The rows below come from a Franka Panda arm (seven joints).
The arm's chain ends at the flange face. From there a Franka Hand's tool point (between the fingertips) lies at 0.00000 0.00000 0.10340 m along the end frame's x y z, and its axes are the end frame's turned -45 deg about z.
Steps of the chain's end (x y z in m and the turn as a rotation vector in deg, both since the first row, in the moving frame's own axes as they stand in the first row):
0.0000 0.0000 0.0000 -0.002 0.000 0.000
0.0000 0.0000 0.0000 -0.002 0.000 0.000
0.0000 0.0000 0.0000 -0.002 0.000 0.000
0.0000 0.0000 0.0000 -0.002 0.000 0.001
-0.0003 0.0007 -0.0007 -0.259 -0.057 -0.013
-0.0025 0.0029 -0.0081 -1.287 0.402 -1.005
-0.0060 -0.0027 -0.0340 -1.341 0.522 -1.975
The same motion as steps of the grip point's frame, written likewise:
0.0000 0.0000 0.0000 -0.001 -0.001 0.000
0.0000 0.0000 0.0000 -0.001 -0.001 0.000
0.0000 0.0000 0.0000 -0.001 -0.001 0.000
0.0000 0.0000 0.0000 -0.001 -0.001 0.001
-0.0011 0.0005 -0.0007 -0.143 -0.223 -0.013
-0.0049 0.0024 -0.0081 -1.194 -0.626 -1.005
-0.0033 -0.0038 -0.0340 -1.317 -0.579 -1.975

